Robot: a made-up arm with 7 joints.
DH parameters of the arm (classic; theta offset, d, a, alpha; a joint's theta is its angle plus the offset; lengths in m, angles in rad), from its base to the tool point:
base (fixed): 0 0.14 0 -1.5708
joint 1: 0 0.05 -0.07 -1.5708
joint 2: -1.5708 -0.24 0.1 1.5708
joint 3: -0.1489 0 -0.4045 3.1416
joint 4: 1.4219 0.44 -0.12 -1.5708
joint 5: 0 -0.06 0.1 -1.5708
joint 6: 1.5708 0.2 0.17 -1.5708
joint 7: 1.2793 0 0.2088 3.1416
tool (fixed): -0.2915 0.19 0 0
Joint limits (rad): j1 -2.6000..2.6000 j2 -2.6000..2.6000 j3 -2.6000..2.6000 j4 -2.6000..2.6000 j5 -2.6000..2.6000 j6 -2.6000..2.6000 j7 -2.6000..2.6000
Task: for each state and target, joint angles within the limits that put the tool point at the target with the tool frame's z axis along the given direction. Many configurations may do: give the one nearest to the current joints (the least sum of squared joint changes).
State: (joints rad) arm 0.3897 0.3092 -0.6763 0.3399 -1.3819 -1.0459 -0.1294
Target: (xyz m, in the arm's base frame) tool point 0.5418 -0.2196 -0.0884 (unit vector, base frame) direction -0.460 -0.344 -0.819
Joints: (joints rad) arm 0.0599 0.0523 -0.4323 0.6669 -1.4218 -1.9777 0.1982
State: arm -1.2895 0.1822 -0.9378 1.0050 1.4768 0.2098 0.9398
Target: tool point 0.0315 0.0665 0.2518 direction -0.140 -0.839 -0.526
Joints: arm -1.3497 -0.4313 -1.1315 1.0156 1.0936 0.3144 1.0483
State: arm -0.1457 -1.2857 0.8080 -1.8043 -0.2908 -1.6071 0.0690
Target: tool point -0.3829 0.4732 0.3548 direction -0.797 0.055 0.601
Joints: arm -0.9148 -1.8380 0.2715 -1.6886 0.1441 -1.9689 0.0077
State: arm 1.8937 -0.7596 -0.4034 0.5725 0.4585 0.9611 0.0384
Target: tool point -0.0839 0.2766 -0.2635 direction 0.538 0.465 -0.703
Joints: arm 2.4449 -0.3920 -0.0303 0.4410 -0.3417 0.8810 -0.0408
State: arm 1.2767 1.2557 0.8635 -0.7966 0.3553 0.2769 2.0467
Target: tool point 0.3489 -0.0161 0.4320 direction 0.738 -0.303 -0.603
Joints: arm 1.3395 1.9357 0.4552 -0.4767 -0.0133 0.0200 2.5605
